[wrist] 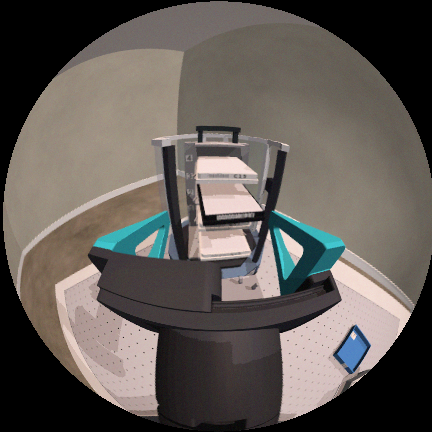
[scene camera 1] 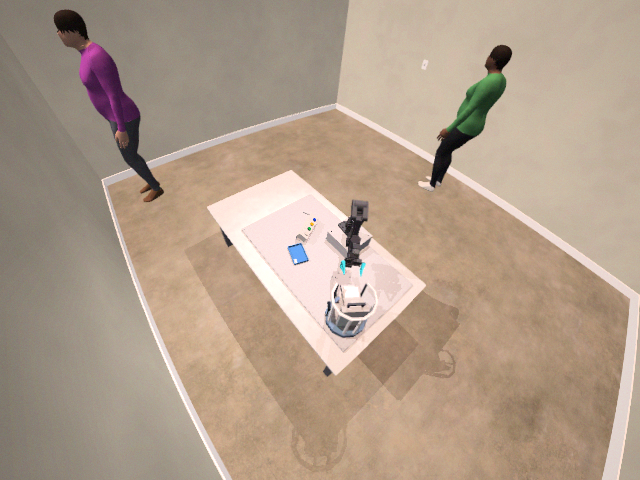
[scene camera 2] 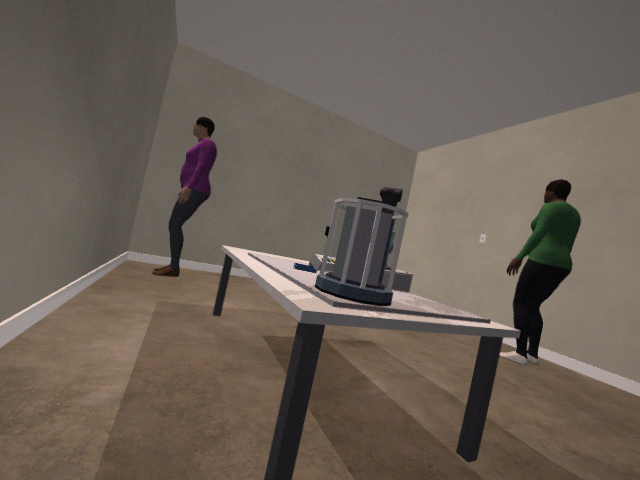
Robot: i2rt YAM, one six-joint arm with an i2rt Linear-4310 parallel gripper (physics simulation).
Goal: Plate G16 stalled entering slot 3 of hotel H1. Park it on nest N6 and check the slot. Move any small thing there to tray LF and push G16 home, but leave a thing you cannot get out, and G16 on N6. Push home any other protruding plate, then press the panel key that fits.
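Places are measured from the arm's base along level axes (x ahead, y left, z up), in metres.
Pixels of known places: gripper, between the fingertips: (wrist: 218,216) (scene camera 1: 352,275).
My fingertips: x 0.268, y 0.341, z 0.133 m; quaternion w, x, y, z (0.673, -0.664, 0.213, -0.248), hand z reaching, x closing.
Observation:
Behind a point stands the place of what it marks.
Hotel H1 (scene camera 2: 361,248) (wrist: 190,182) @[x 0.340, y 0.532, z 0.088 m] stands upright inside a round clear guard with pale posts. In the wrist view a white plate marked C15 (wrist: 227,171) @[x 0.329, y 0.401, z 0.149 m] sticks out high in the rack, near the 3. A plate with a black frame and barcode (wrist: 231,201) @[x 0.329, y 0.388, z 0.108 m] protrudes below it, and another white plate (wrist: 224,243) @[x 0.324, y 0.388, z 0.027 m] lies lowest. I cannot read G16 on either lower plate. My gripper (scene camera 1: 352,272) @[x 0.268, y 0.341, z 0.132 m] (wrist: 218,216) @[x 0.268, y 0.341, z 0.132 m] is open and empty, its teal fingers wide apart in front of the rack, apart from the plates. Blue tray LF (scene camera 1: 298,252) @[x 0.373, y -0.085, z -0.090 m] (scene camera 2: 304,267) @[x 0.408, y -0.001, z -0.077 m] (wrist: 352,348) lies on the mat. Nest N6 cannot be identified.
The key panel (scene camera 1: 306,231) @[x 0.260, y -0.167, z -0.021 m] with green, orange and blue keys stands beyond the tray. A grey box (scene camera 1: 336,242) @[x 0.117, y 0.011, z -0.032 m] (scene camera 2: 400,280) @[x -0.056, y 0.122, z -0.042 m] is beside the arm. Dark guard posts (wrist: 175,200) @[x 0.264, y 0.435, z 0.109 m] (wrist: 272,210) flank the rack. Small pegs (wrist: 240,280) @[x 0.320, y 0.333, z -0.024 m] (wrist: 254,286) @[x 0.330, y 0.306, z -0.023 m] stand before it. Two people stand beyond the table.

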